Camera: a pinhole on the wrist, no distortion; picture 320 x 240 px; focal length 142.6 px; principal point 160.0 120.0 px. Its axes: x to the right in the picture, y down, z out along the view. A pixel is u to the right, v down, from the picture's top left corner.
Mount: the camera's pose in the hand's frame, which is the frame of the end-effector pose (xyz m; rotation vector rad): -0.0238 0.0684 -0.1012 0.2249 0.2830 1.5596
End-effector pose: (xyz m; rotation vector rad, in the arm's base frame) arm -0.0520 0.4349 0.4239 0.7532 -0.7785 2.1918
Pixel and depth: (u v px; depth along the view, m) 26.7 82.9 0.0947
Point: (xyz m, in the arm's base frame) -0.0624 0.4683 0.4396
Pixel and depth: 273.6 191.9 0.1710
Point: -0.1548 0.2312 0.3772
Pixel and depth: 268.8 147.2 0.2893
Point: -0.2328 0.1360 0.4606
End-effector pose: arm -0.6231 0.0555 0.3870 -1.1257 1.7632 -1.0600
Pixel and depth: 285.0 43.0 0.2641
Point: -0.6857 -0.0668 0.0361
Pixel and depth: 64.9 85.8 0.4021
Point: -0.3959 -0.2388 0.4327
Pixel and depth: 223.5 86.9 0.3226
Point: -0.5746 -0.0660 0.0942
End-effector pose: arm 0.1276 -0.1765 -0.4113 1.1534 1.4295 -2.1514
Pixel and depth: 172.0 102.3 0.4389
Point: -0.0329 -0.4626 -0.5616
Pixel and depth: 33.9 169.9 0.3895
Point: -0.1677 -0.3457 -0.1712
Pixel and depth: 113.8 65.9 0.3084
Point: -0.0728 -0.2738 -0.5123
